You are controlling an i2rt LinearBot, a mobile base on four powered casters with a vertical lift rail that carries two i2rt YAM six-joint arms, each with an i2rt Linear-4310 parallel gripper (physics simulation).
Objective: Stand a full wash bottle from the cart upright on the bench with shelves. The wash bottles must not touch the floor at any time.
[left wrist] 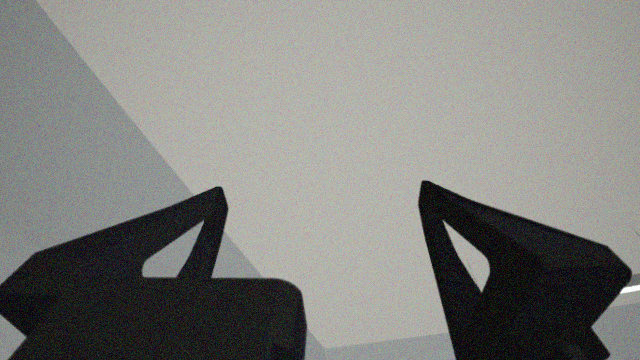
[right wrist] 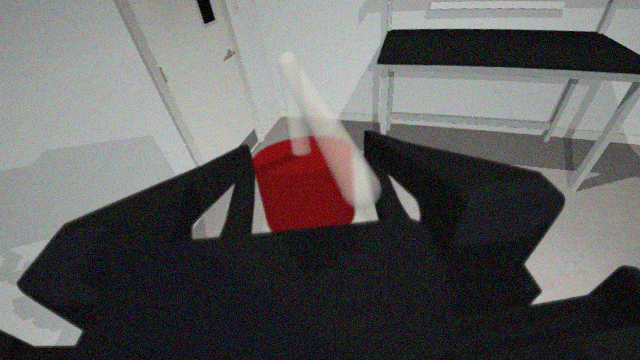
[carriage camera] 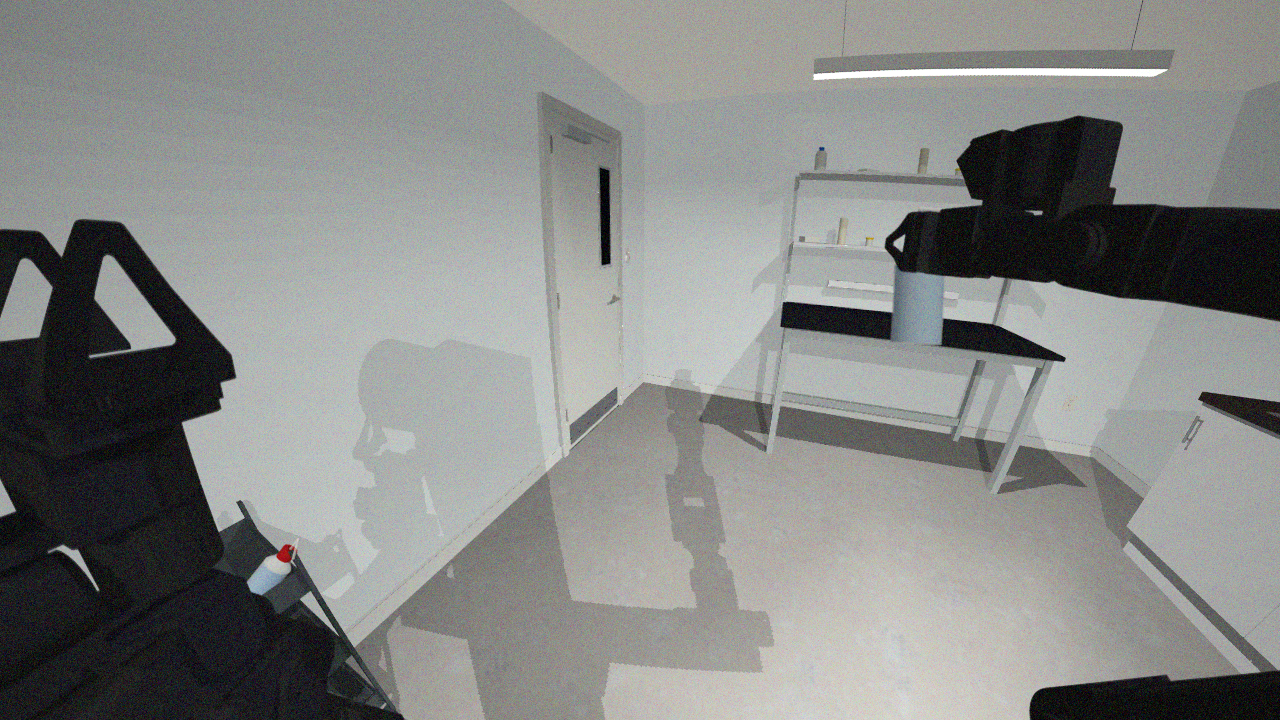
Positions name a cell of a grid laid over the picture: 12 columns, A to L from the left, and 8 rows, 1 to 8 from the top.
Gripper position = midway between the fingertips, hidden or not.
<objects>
my left gripper: left wrist G5; carriage camera A3; not seen in the right wrist view (out of frame)
my right gripper: right wrist F4; carriage camera I3; not seen in the left wrist view (out of frame)
</objects>
